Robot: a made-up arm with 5 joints. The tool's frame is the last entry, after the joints. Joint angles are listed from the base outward. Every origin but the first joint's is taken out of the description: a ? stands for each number. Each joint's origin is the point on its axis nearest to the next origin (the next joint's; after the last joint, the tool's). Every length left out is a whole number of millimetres.
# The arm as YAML. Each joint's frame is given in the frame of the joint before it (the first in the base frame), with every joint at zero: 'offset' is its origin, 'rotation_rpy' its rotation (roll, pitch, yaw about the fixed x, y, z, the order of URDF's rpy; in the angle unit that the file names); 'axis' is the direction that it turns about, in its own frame. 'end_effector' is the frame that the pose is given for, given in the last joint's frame.
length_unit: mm
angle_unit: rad
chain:
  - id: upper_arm
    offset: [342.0, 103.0, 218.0]
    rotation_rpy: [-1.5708, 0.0, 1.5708]
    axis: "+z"
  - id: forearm
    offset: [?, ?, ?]
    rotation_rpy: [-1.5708, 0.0, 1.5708]
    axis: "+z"
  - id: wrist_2
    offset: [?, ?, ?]
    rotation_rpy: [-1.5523, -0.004, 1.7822]
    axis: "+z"
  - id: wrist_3
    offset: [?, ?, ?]
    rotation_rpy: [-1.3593, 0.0, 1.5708]
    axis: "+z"
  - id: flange
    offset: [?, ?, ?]
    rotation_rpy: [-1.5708, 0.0, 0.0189]
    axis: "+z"
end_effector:
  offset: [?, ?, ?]
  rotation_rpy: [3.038, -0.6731, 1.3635]
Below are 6 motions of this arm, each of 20 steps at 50 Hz.
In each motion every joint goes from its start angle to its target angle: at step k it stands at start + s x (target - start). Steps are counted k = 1, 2, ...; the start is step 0. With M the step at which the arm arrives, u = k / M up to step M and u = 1 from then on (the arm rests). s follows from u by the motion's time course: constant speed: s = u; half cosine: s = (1 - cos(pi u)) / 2; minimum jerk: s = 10 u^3 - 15 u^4 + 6 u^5.
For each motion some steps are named. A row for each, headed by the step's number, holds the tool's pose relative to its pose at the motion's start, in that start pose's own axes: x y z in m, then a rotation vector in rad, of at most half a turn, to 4 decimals.
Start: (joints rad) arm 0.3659 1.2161 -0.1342 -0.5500 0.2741
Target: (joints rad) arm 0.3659 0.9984 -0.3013 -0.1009 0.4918
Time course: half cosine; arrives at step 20
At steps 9, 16, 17, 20:
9: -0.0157 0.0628 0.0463 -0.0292 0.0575 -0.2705
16: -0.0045 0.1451 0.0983 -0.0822 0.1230 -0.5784
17: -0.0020 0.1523 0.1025 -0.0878 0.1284 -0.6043
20: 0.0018 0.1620 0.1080 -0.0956 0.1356 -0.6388

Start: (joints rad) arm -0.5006 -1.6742 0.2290 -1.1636 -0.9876
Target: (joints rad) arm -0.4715 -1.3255 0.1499 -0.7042 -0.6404
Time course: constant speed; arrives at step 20
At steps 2, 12, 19, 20:
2: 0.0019 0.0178 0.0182 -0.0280 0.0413 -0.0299
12: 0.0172 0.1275 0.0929 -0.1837 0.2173 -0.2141
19: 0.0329 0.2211 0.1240 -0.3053 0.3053 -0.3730
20: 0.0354 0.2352 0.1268 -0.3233 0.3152 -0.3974

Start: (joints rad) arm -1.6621 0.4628 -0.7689 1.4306 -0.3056
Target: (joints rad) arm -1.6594 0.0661 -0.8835 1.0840 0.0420
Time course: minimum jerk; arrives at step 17
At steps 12, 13, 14, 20:
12: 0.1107 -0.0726 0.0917 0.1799 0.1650 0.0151
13: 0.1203 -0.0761 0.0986 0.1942 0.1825 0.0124
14: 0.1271 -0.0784 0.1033 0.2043 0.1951 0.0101
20: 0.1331 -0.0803 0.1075 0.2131 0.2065 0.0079

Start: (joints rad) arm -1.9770 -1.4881 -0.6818 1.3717 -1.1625
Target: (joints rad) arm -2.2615 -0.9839 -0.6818 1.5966 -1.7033
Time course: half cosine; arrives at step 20
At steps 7, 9, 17, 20:
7: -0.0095 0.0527 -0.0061 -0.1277 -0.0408 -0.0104
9: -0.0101 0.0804 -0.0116 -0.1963 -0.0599 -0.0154
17: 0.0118 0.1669 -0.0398 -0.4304 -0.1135 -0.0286
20: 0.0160 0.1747 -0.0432 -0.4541 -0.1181 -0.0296

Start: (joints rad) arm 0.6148 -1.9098 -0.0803 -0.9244 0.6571
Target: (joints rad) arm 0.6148 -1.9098 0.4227 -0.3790 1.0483
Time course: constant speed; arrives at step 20
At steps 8, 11, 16, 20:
8: -0.0187 0.1209 0.0384 -0.2199 0.0115 -0.1975
11: -0.0246 0.1688 0.0421 -0.3040 -0.0030 -0.2625
16: -0.0346 0.2480 0.0343 -0.4435 -0.0491 -0.3567
20: -0.0439 0.3080 0.0158 -0.5527 -0.1048 -0.4174

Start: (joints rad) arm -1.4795 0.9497 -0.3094 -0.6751 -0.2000
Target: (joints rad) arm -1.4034 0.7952 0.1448 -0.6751 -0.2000
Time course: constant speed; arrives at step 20
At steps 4, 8, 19, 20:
4: 0.0460 0.0027 0.0316 -0.0381 0.0848 0.0567
8: 0.0941 0.0077 0.0590 -0.0740 0.1696 0.1144
19: 0.2333 0.0324 0.1115 -0.1608 0.4025 0.2787
20: 0.2461 0.0354 0.1145 -0.1678 0.4236 0.2941

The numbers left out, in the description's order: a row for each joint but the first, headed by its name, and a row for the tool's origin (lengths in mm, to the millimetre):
forearm: -367.0 19.0 0.0
wrist_2: -239.0 -76.0 0.0
wrist_3: 112.0 56.0 0.0
flange: -173.0 -340.0 0.0
tool: -73.0 2.0 0.0

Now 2 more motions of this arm.
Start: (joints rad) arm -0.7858 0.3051 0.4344 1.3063 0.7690
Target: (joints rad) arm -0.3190 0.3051 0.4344 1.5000 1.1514
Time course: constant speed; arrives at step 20
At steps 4, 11, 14, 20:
4: -0.0298 0.0233 0.0367 -0.0458 -0.0763 -0.0909
11: -0.0838 0.0719 0.0861 -0.1113 -0.2295 -0.2403
14: -0.1070 0.0950 0.1014 -0.1336 -0.3022 -0.2996
20: -0.1520 0.1436 0.1213 -0.1677 -0.4595 -0.4079

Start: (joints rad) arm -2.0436 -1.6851 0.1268 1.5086 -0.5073
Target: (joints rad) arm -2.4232 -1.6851 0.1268 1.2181 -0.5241
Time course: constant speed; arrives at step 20
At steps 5, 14, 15, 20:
5: -0.0067 -0.0155 -0.0178 -0.0194 -0.1109 -0.0113
14: -0.0116 -0.0467 -0.0468 -0.0657 -0.3098 -0.0186
15: -0.0116 -0.0505 -0.0497 -0.0718 -0.3317 -0.0184
20: -0.0103 -0.0702 -0.0625 -0.1046 -0.4407 -0.0143

